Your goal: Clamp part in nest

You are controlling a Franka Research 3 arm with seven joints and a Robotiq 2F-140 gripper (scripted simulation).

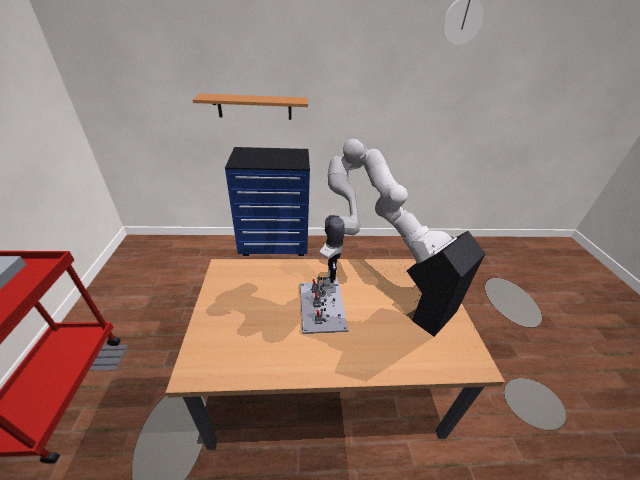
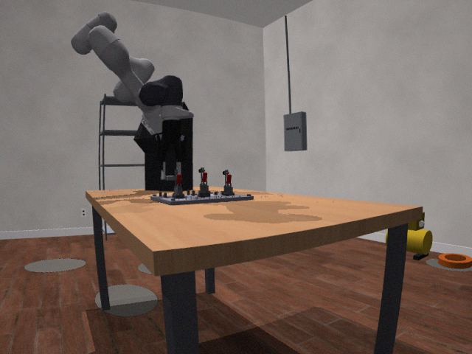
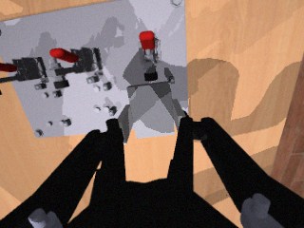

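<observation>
My gripper is now 30 mm above the grey block part. Round my hand: grey fixture plate 90 mm ahead, 80 mm to the left, 110 mm below.
</observation>
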